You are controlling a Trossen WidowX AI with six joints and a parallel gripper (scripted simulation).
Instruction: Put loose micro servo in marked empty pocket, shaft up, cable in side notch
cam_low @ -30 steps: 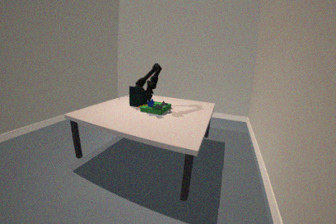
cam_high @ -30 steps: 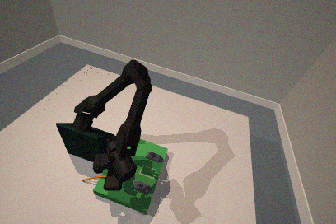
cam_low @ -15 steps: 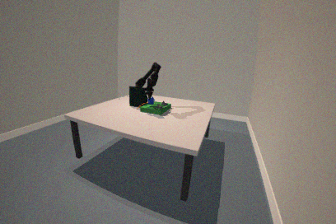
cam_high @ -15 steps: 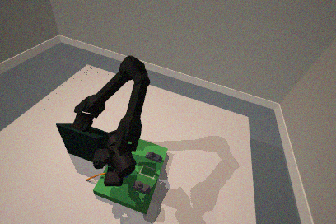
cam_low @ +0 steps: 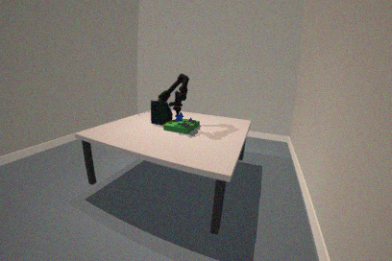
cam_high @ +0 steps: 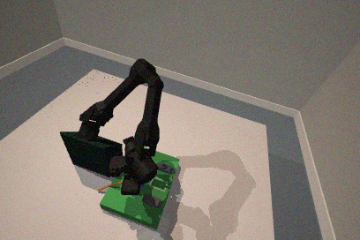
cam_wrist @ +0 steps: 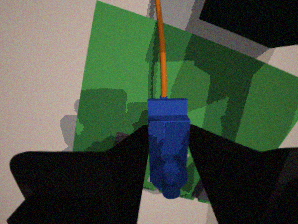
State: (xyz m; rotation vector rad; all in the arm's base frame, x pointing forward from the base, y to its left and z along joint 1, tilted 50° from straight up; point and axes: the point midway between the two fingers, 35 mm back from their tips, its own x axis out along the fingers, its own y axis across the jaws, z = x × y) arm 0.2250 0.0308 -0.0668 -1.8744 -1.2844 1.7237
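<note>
Now: the green deck 100 mm below my gripper tip, 40 mm to the left of it and 10 mm behind it.
</note>
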